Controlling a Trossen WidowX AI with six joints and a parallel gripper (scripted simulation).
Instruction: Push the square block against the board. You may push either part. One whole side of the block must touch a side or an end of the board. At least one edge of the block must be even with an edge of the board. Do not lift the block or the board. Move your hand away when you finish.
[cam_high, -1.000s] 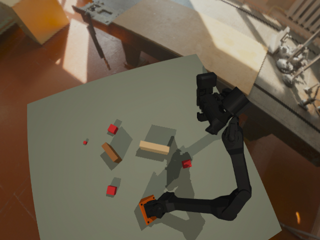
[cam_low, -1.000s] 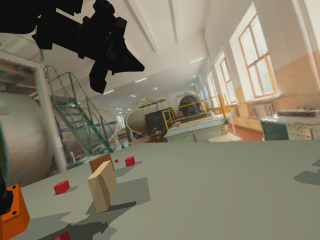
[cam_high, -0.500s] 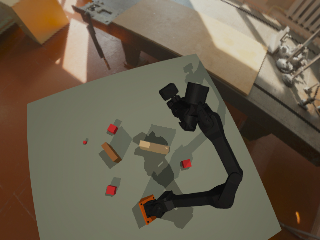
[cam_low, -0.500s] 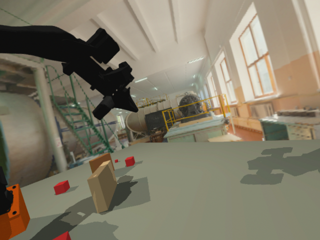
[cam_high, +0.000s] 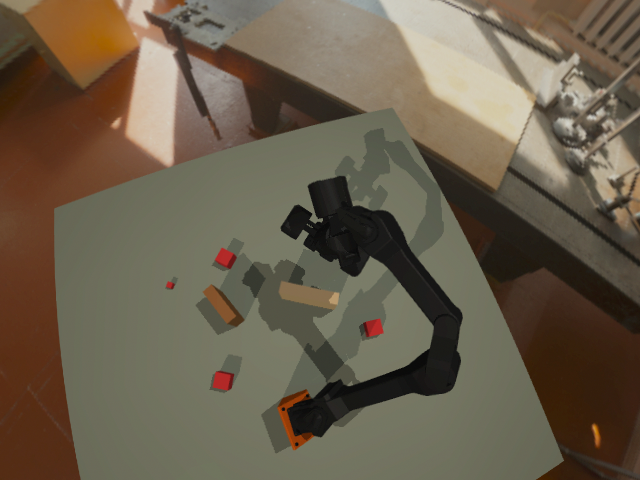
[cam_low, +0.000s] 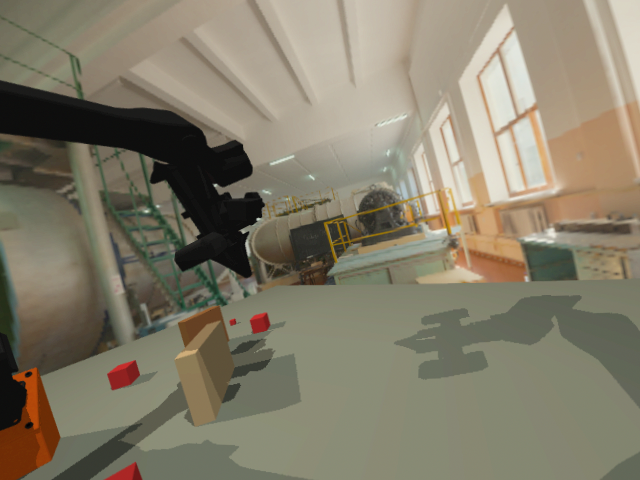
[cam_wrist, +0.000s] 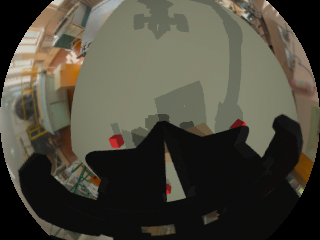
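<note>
Right now the tan board is 130 mm below my gripper tip, 90 mm behind it and 50 mm to the left of it. From my gripper tip the other things lie so: brown square block: 270 mm to the left, 130 mm below, 50 mm behind; tiny red cube: 430 mm to the left, 170 mm below, 60 mm ahead.
</note>
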